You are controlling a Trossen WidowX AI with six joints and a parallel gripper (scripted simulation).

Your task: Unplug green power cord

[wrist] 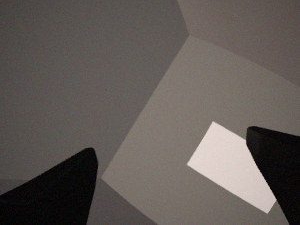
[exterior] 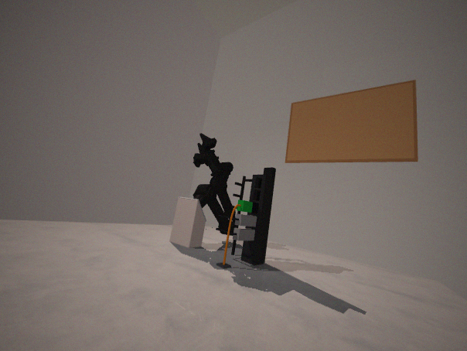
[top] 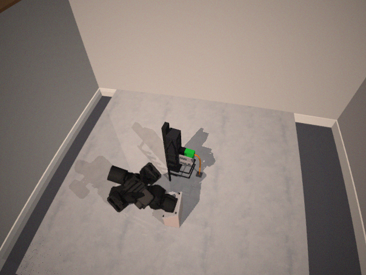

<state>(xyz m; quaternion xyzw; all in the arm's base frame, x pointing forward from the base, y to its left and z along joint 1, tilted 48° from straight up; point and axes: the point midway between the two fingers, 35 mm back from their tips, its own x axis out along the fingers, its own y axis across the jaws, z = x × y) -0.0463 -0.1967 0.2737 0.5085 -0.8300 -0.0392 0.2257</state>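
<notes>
My gripper tip is 380 mm short of the green plug, 40 mm to the left of it and 300 mm above it.
</notes>
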